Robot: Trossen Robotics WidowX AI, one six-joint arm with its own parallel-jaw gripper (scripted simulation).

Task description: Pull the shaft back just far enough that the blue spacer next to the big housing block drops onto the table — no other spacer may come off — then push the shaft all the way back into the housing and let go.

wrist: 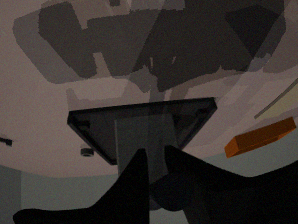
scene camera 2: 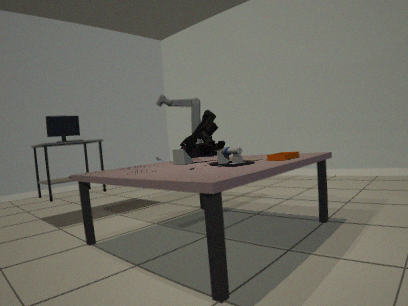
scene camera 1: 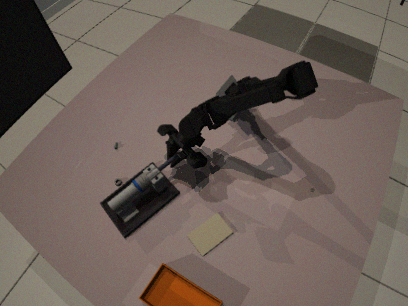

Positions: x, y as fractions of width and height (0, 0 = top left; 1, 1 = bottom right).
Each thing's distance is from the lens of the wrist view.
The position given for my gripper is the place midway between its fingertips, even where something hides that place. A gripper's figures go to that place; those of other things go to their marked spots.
my gripper (wrist: 0.52, 0.69): 10 cm
thin shaft (wrist: 0.58, 0.85): 6 cm
baseplate (wrist: 0.39, 0.60): 15 cm
orange tray (wrist: 0.87, 0.61): 42 cm
The marked spots on the baseplate and the orange tray are 35 cm apart.
